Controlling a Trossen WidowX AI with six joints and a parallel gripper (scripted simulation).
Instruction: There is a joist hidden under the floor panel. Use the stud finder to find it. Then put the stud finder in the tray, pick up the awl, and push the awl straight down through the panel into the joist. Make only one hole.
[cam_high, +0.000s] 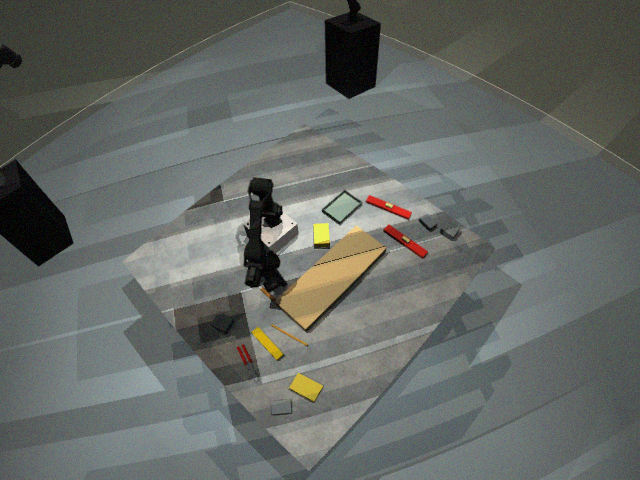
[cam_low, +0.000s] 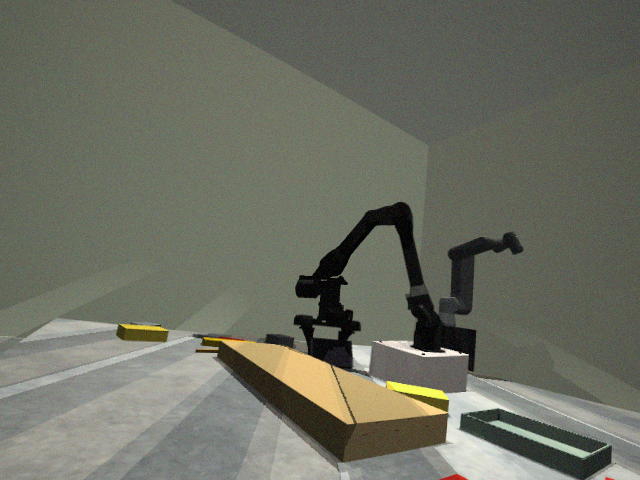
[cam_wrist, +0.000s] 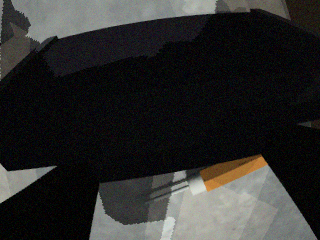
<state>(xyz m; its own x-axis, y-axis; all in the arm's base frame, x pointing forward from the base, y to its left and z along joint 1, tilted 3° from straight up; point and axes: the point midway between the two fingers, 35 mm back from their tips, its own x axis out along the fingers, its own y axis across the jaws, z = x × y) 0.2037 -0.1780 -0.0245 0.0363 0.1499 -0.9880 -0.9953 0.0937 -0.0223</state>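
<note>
Now: gripper tip 20 mm short of the awl, 40 mm to the left of it and 20 mm above it. Also, from my gripper tip: pencil 260 mm ahead, 70 mm to the right, 20 mm below; stud finder 10 mm behind, 10 mm to the left; yellow bar 230 mm ahead, 170 mm to the right, 20 mm below.
</note>
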